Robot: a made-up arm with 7 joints. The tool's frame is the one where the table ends. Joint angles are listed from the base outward.
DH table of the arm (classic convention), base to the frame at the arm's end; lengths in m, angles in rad. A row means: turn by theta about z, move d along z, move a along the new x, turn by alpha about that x. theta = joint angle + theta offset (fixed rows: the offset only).
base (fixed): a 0, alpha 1.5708, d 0.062, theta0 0
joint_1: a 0.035, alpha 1.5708, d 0.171, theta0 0
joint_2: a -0.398, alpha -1.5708, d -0.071, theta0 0
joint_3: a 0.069, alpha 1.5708, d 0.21, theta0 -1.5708
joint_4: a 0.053, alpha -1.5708, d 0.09, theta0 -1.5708
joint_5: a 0.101, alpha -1.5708, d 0.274, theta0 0
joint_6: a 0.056, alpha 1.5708, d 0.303, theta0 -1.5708
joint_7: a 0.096, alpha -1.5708, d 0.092, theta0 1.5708
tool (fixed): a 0, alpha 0, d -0.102, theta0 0
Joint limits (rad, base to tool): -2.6..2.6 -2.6..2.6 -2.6..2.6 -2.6..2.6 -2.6..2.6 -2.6..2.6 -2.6..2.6
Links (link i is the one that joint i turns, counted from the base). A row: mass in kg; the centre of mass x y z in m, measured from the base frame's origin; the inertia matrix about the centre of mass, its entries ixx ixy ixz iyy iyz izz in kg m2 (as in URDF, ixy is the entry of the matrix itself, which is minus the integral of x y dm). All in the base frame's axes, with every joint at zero. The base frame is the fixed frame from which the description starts. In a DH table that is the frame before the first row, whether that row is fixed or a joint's. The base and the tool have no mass.
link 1: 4.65; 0.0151 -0.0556 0.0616; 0.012 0.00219 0 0.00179 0 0.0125
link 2: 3.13; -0.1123 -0.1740 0.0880; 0.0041 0 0.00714 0.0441 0 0.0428
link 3: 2.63; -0.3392 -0.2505 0.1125; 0.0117 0 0 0.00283 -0.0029 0.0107
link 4: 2.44; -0.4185 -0.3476 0.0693; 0.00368 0.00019 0 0.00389 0 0.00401
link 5: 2.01; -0.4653 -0.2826 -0.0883; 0.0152 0 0 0.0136 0.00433 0.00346
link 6: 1.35; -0.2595 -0.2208 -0.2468; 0.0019 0 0.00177 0.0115 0 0.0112
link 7: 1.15; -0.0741 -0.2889 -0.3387; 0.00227 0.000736 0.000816 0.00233 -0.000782 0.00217
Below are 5 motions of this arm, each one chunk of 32 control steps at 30 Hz.
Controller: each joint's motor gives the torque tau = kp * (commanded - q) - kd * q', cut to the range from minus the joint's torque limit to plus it. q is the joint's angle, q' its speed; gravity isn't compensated. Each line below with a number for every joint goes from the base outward.
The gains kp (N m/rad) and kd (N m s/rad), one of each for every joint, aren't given. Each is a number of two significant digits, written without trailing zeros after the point. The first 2 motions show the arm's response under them.
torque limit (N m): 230 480 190 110 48 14 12
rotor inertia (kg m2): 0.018 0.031 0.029 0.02 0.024 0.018 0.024
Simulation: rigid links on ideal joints. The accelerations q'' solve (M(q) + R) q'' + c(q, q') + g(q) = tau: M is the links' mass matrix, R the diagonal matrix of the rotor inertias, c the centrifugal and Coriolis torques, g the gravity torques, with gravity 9.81 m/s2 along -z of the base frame. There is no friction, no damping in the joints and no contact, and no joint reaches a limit. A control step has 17 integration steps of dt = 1/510 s. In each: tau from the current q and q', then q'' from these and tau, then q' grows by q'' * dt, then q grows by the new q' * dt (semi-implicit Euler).
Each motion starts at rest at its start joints. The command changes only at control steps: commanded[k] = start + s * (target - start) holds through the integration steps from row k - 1 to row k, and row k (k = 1, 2, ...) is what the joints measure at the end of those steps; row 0 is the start. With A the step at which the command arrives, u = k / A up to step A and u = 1 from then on. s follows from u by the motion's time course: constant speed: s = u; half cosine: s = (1 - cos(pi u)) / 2; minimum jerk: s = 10 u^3 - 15 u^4 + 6 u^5; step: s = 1 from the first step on.
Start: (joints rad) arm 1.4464 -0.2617 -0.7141 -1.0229 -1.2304 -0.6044 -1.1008
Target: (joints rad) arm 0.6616 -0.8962 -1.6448 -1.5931 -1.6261 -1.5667 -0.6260
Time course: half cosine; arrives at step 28
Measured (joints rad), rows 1 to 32:
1: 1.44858 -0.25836 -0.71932 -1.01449 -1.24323 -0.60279 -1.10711
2: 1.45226 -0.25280 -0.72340 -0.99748 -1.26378 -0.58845 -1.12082
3: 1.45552 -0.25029 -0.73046 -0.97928 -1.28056 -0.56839 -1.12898
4: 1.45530 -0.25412 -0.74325 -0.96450 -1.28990 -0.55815 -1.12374
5: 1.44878 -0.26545 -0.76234 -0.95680 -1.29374 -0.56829 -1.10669
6: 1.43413 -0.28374 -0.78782 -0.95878 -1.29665 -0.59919 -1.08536
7: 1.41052 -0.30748 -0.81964 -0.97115 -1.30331 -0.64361 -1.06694
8: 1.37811 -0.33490 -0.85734 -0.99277 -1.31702 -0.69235 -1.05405
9: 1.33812 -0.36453 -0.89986 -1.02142 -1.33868 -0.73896 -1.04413
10: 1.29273 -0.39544 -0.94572 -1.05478 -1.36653 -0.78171 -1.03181
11: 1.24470 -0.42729 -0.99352 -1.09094 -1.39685 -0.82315 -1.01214
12: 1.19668 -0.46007 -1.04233 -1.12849 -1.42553 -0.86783 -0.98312
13: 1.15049 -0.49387 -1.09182 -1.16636 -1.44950 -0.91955 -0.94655
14: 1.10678 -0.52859 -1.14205 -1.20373 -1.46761 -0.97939 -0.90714
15: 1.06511 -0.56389 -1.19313 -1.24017 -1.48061 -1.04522 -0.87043
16: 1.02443 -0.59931 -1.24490 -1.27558 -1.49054 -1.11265 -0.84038
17: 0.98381 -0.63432 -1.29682 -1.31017 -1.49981 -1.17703 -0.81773
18: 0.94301 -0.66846 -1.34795 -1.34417 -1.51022 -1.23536 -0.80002
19: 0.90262 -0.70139 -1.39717 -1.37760 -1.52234 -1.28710 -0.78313
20: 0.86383 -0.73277 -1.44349 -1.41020 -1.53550 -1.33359 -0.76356
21: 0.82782 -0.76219 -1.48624 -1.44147 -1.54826 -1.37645 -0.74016
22: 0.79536 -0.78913 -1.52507 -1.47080 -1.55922 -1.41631 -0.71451
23: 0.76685 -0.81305 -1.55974 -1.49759 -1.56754 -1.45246 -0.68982
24: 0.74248 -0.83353 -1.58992 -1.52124 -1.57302 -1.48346 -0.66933
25: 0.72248 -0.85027 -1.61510 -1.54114 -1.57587 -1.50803 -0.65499
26: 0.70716 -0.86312 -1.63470 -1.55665 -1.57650 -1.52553 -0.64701
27: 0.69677 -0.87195 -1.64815 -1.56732 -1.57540 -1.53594 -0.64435
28: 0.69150 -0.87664 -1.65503 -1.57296 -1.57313 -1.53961 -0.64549
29: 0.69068 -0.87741 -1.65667 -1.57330 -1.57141 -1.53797 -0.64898
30: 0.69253 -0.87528 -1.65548 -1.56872 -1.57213 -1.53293 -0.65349
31: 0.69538 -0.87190 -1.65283 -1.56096 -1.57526 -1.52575 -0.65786
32: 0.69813 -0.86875 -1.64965 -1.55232 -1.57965 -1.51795 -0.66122
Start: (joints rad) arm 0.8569 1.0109 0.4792 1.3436 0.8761 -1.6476 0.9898
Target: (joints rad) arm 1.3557 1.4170 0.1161 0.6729 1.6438 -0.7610 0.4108
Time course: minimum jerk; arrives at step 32
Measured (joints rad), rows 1 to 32:
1: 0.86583 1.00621 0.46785 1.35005 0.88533 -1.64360 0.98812
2: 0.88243 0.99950 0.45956 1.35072 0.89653 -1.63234 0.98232
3: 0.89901 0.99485 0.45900 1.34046 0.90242 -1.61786 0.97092
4: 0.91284 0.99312 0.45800 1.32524 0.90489 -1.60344 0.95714
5: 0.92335 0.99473 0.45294 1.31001 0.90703 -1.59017 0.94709
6: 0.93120 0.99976 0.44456 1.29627 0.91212 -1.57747 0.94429
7: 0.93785 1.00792 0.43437 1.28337 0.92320 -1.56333 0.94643
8: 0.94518 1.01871 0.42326 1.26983 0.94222 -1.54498 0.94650
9: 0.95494 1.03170 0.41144 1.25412 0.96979 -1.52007 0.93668
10: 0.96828 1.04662 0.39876 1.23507 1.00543 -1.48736 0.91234
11: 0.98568 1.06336 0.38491 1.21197 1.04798 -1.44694 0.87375
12: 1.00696 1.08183 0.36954 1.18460 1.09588 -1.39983 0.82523
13: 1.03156 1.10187 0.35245 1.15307 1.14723 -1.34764 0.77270
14: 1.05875 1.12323 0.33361 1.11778 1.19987 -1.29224 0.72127
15: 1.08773 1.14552 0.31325 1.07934 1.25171 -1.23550 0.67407
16: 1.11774 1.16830 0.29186 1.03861 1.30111 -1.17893 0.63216
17: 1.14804 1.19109 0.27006 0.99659 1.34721 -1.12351 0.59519
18: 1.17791 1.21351 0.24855 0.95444 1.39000 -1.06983 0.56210
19: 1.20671 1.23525 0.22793 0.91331 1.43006 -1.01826 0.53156
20: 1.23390 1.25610 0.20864 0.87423 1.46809 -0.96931 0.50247
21: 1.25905 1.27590 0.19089 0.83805 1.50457 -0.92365 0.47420
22: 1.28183 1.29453 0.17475 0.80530 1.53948 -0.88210 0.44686
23: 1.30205 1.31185 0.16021 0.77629 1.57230 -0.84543 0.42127
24: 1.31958 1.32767 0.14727 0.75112 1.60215 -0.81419 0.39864
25: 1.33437 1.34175 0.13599 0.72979 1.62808 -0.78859 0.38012
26: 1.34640 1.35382 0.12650 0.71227 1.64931 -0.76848 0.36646
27: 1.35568 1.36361 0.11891 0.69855 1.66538 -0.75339 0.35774
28: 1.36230 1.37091 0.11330 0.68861 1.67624 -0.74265 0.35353
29: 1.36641 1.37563 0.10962 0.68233 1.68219 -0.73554 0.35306
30: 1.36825 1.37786 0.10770 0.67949 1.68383 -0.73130 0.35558
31: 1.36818 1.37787 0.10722 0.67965 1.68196 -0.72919 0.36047
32: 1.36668 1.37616 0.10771 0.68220 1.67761 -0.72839 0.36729
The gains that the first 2 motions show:
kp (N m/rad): 510 780 250 170 98 31 17
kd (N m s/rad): 17 28 6.8 6.5 2.3 0.95 0.35
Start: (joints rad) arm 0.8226 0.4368 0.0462 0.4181 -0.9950 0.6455 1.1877
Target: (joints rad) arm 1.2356 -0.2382 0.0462 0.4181 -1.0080 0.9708 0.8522
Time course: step
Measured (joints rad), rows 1 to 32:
1: 0.91700 0.27908 -0.09120 0.28813 -0.89513 0.79088 1.11862
2: 1.07424 0.03358 -0.14084 0.14843 -1.00646 0.99537 0.97900
3: 1.21391 -0.16397 -0.09115 0.10416 -1.23058 1.13068 0.78556
4: 1.29166 -0.27569 -0.05912 0.20432 -1.37343 1.21348 0.56366
5: 1.31114 -0.31455 -0.05660 0.42012 -1.39617 1.18067 0.35379
6: 1.30910 -0.31865 -0.06264 0.62210 -1.33859 1.03737 0.24353
7: 1.29738 -0.31339 -0.06106 0.74096 -1.24160 0.90580 0.27267
8: 1.28019 -0.30443 -0.04402 0.76582 -1.13956 0.85352 0.41902
9: 1.26750 -0.28908 -0.01531 0.70822 -1.06128 0.86765 0.63093
10: 1.26499 -0.26478 0.01599 0.59473 -1.01719 0.91040 0.83792
11: 1.26794 -0.23291 0.04038 0.46401 -0.99843 0.94983 0.97079
12: 1.26752 -0.20002 0.05086 0.35343 -0.99221 0.97471 0.99916
13: 1.25952 -0.17480 0.04636 0.28387 -0.99474 0.99082 0.94627
14: 1.24633 -0.16284 0.03054 0.25800 -1.00897 1.00551 0.86344
15: 1.23314 -0.16447 0.00802 0.26757 -1.03700 1.01928 0.79326
16: 1.22375 -0.17600 -0.01704 0.30042 -1.07562 1.02913 0.75133
17: 1.21897 -0.19230 -0.04047 0.34483 -1.11653 1.03391 0.73067
18: 1.21753 -0.20881 -0.05842 0.39113 -1.15002 1.03449 0.71740
19: 1.21791 -0.22251 -0.06841 0.43168 -1.16918 1.03186 0.70382
20: 1.21951 -0.23174 -0.06989 0.46102 -1.17199 1.02651 0.69202
21: 1.22256 -0.23586 -0.06393 0.47629 -1.16066 1.01912 0.68941
22: 1.22740 -0.23508 -0.05247 0.47739 -1.13954 1.01085 0.70191
23: 1.23376 -0.23036 -0.03762 0.46660 -1.11329 1.00296 0.72946
24: 1.24071 -0.22328 -0.02148 0.44797 -1.08601 0.99615 0.76608
25: 1.24692 -0.21571 -0.00612 0.42642 -1.06110 0.99057 0.80304
26: 1.25128 -0.20936 0.00644 0.40675 -1.04140 0.98620 0.83262
27: 1.25327 -0.20535 0.01450 0.39262 -1.02916 0.98319 0.85039
28: 1.25302 -0.20403 0.01705 0.38583 -1.02568 0.98196 0.85534
29: 1.25112 -0.20502 0.01407 0.38621 -1.03094 0.98286 0.84876
30: 1.24823 -0.20747 0.00657 0.39209 -1.04347 0.98594 0.83318
31: 1.24485 -0.21050 -0.00376 0.40104 -1.06056 0.99086 0.81180
32: 1.24125 -0.21336 -0.01496 0.41056 -1.07893 0.99689 0.78836

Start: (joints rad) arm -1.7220 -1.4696 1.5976 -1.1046 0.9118 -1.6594 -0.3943
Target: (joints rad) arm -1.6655 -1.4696 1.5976 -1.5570 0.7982 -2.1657 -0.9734
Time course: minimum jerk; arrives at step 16
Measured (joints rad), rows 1 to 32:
1: -1.72396 -1.48062 1.59989 -1.09966 0.91426 -1.67202 -0.39294
2: -1.72891 -1.49945 1.60415 -1.09111 0.92137 -1.69931 -0.38617
3: -1.73272 -1.51364 1.60618 -1.08599 0.92998 -1.73106 -0.37965
4: -1.73319 -1.51936 1.60515 -1.09118 0.93654 -1.76284 -0.38674
5: -1.73023 -1.51862 1.60218 -1.11139 0.93759 -1.79542 -0.41925
6: -1.72475 -1.51528 1.59881 -1.14790 0.93102 -1.83151 -0.47996
7: -1.71776 -1.51220 1.59627 -1.19862 0.91668 -1.87305 -0.56154
8: -1.71004 -1.51058 1.59527 -1.25905 0.89594 -1.92082 -0.65137
9: -1.70223 -1.51038 1.59598 -1.32356 0.87096 -1.97473 -0.73748
10: -1.69496 -1.51114 1.59807 -1.38660 0.84433 -2.03349 -0.81233
11: -1.68876 -1.51244 1.60090 -1.44355 0.81878 -2.09383 -0.87312
12: -1.68400 -1.51404 1.60369 -1.49121 0.79688 -2.15033 -0.92021
13: -1.68081 -1.51574 1.60581 -1.52772 0.78054 -2.19675 -0.95477
14: -1.67905 -1.51732 1.60693 -1.55246 0.77089 -2.22819 -0.97736
15: -1.67842 -1.51854 1.60694 -1.56593 0.76824 -2.24295 -0.98779
16: -1.67848 -1.51919 1.60586 -1.56998 0.77217 -2.24328 -0.98646
17: -1.67874 -1.51919 1.60380 -1.56791 0.78137 -2.23454 -0.97611
18: -1.67892 -1.51869 1.60114 -1.56304 0.79296 -2.22228 -0.96201
19: -1.67899 -1.51796 1.59859 -1.55781 0.80348 -2.21071 -0.95001
20: -1.67901 -1.51728 1.59680 -1.55376 0.81035 -2.20266 -0.94410
21: -1.67901 -1.51685 1.59612 -1.55162 0.81256 -2.19949 -0.94504
22: -1.67899 -1.51669 1.59651 -1.55143 0.81059 -2.20100 -0.95070
23: -1.67894 -1.51678 1.59764 -1.55273 0.80594 -2.20577 -0.95766
24: -1.67888 -1.51700 1.59903 -1.55478 0.80049 -2.21177 -0.96293
25: -1.67882 -1.51726 1.60025 -1.55684 0.79592 -2.21707 -0.96509
26: -1.67879 -1.51749 1.60100 -1.55834 0.79328 -2.22039 -0.96431
27: -1.67879 -1.51764 1.60118 -1.55901 0.79285 -2.22126 -0.96183
28: -1.67881 -1.51770 1.60087 -1.55887 0.79423 -2.21998 -0.95908
29: -1.67885 -1.51767 1.60027 -1.55815 0.79663 -2.21739 -0.95716
30: -1.67889 -1.51757 1.59960 -1.55721 0.79915 -2.21451 -0.95647
31: -1.67891 -1.51745 1.59906 -1.55636 0.80105 -2.21219 -0.95685
32: -1.67893 -1.51734 1.59877 -1.55581 0.80197 -2.21095 -0.95777

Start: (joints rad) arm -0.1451 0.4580 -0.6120 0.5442 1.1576 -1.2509 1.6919
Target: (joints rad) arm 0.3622 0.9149 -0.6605 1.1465 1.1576 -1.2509 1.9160
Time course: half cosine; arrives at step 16
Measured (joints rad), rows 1 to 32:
1: -0.13378 0.45932 -0.61392 0.54782 1.15799 -1.25280 1.69237
2: -0.10646 0.46441 -0.61205 0.55708 1.15480 -1.25379 1.69414
3: -0.06769 0.47556 -0.60616 0.57549 1.14477 -1.25250 1.69921
4: -0.02069 0.49415 -0.60018 0.60412 1.13006 -1.25174 1.71172
5: 0.03150 0.52074 -0.59710 0.64151 1.11524 -1.25305 1.73438
6: 0.08602 0.55517 -0.59804 0.68549 1.10406 -1.25552 1.76576
7: 0.14047 0.59654 -0.60278 0.73397 1.09813 -1.25744 1.80097
8: 0.19306 0.64313 -0.61026 0.78496 1.09699 -1.25786 1.83455
9: 0.24266 0.69265 -0.61905 0.83664 1.09887 -1.25687 1.86329
10: 0.28860 0.74243 -0.62779 0.88729 1.10159 -1.25527 1.88709
11: 0.33049 0.78981 -0.63549 0.93523 1.10334 -1.25397 1.90793
12: 0.36791 0.83237 -0.64164 0.97877 1.10305 -1.25359 1.92794
13: 0.40023 0.86814 -0.64612 1.01617 1.10042 -1.25433 1.94787
14: 0.42653 0.89571 -0.64906 1.04579 1.09578 -1.25600 1.96667
15: 0.44568 0.91427 -0.65070 1.06622 1.08998 -1.25820 1.98209
16: 0.45657 0.92346 -0.65122 1.07652 1.08416 -1.26042 1.99173
17: 0.45980 0.92438 -0.65197 1.08005 1.07995 -1.26200 1.99380
18: 0.45776 0.91986 -0.65354 1.08343 1.07925 -1.26279 1.98836
19: 0.45276 0.91296 -0.65451 1.08984 1.08337 -1.26307 1.97744
20: 0.44659 0.90599 -0.65405 1.09873 1.09236 -1.26248 1.96361
21: 0.44049 0.90035 -0.65250 1.10809 1.10437 -1.26047 1.94912
22: 0.43526 0.89672 -0.65075 1.11604 1.11629 -1.25728 1.93607
23: 0.43137 0.89525 -0.64956 1.12134 1.12520 -1.25393 1.92659
24: 0.42911 0.89566 -0.64931 1.12350 1.12938 -1.25161 1.92251
25: 0.42861 0.89740 -0.64994 1.12274 1.12858 -1.25099 1.92461
26: 0.42978 0.89982 -0.65109 1.11972 1.12372 -1.25202 1.93215
27: 0.43232 0.90233 -0.65233 1.11538 1.11644 -1.25411 1.94298
28: 0.43573 0.90446 -0.65329 1.11067 1.10853 -1.25653 1.95425
29: 0.43934 0.90595 -0.65378 1.10644 1.10157 -1.25865 1.96328
30: 0.44252 0.90668 -0.65378 1.10331 1.09668 -1.26010 1.96836
31: 0.44475 0.90672 -0.65342 1.10159 1.09440 -1.26074 1.96908
32: 0.44571 0.90620 -0.65288 1.10134 1.09469 -1.26063 1.96619

